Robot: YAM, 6 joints.
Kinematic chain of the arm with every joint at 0, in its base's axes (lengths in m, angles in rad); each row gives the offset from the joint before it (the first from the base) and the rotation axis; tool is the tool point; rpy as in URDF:
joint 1: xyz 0 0 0.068 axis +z
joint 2: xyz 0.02 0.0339 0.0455 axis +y
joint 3: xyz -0.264 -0.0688 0 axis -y
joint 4: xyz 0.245 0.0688 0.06 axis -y
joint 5: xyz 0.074 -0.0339 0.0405 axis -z
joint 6: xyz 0.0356 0 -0.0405 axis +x
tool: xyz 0 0 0 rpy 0 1.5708 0
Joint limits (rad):
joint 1: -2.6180..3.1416
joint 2: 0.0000..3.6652
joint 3: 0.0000..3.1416
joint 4: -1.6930..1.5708
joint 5: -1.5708..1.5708
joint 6: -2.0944..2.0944
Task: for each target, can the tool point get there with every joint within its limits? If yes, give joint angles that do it. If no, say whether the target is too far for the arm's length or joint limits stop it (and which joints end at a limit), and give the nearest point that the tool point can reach.
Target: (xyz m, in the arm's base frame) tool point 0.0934 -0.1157 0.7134
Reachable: yes | joints -1.0177 1.7405 2.7062 0.6736 -0.5529 0.1245
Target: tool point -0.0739 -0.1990 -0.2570
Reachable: yes | joints -1.8041 3.3568 1.5823 -0.6857 0.8140 1.3586
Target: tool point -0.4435 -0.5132 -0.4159
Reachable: no: too far | nearest point -0.3363 -0.3891 -0.2642 | short by 0.223 m
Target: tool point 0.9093 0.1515 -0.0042
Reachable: no: too far | nearest point 0.6319 0.1053 0.0325 | short by 0.284 m
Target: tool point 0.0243 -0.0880 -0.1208
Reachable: yes | joints -1.2283 2.9215 0.3568 0.8652 0.1887 -0.6030
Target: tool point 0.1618 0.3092 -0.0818
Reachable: yes | joints 0.9908 2.7455 1.4340 -0.7146 -1.2774 -0.8973
